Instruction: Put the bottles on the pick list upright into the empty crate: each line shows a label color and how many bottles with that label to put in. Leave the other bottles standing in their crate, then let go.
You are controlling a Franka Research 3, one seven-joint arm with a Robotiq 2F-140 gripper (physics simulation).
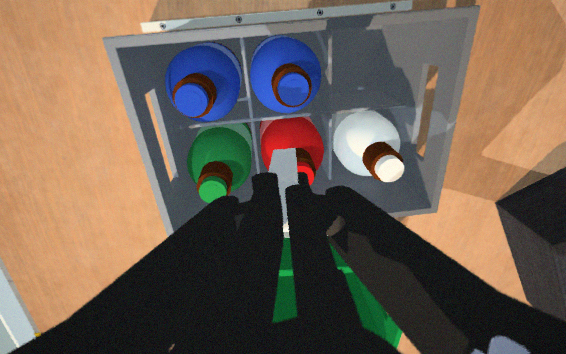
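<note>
A grey crate point(111, 65) holds several bottles standing upright. Two blue bottles point(220, 65) point(270, 55) stand in the back row, at the left and middle. In the front row stand a green bottle point(217, 150) at the left, a red bottle point(280, 131) in the middle and a white bottle point(357, 145) at the right. The back right compartment holds no bottle. My gripper point(286, 167) is shut with its pads together, and it hides part of the red bottle. A green crate point(285, 300) shows partly behind the fingers; its inside is hidden. The pick list does not show.
A grey metal strip with screws point(280, 16) runs along the back of the grey crate. A dark box point(525, 240) stands at the right on the wooden table point(65, 150). A pale grey surface point(12, 305) shows at the lower left edge.
</note>
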